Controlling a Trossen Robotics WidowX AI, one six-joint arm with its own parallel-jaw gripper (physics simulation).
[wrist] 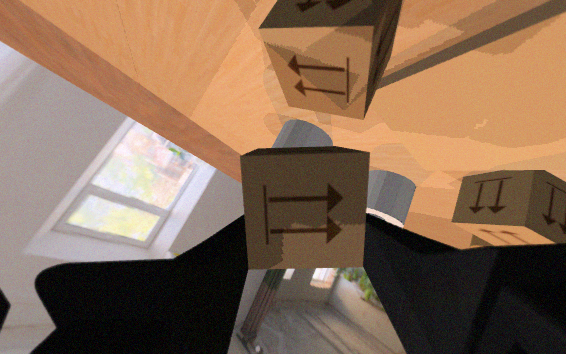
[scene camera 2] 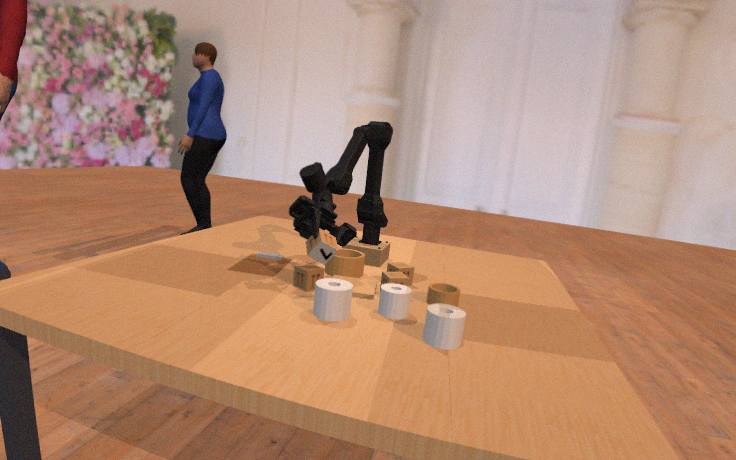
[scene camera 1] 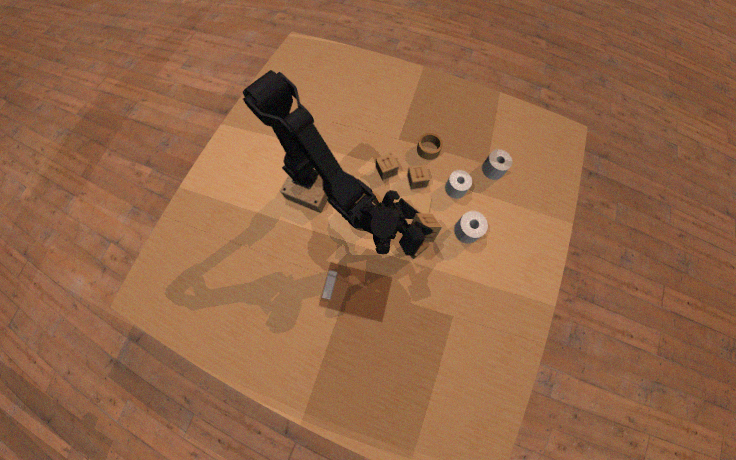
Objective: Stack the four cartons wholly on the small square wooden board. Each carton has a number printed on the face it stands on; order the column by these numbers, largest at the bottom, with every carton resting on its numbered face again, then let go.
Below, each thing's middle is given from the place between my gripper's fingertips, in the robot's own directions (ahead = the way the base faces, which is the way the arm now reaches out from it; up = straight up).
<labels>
I see the small square wooden board (wrist: 484, 103) 120 mm below my hand, 60 mm to the left of it and 60 mm behind it.
</labels>
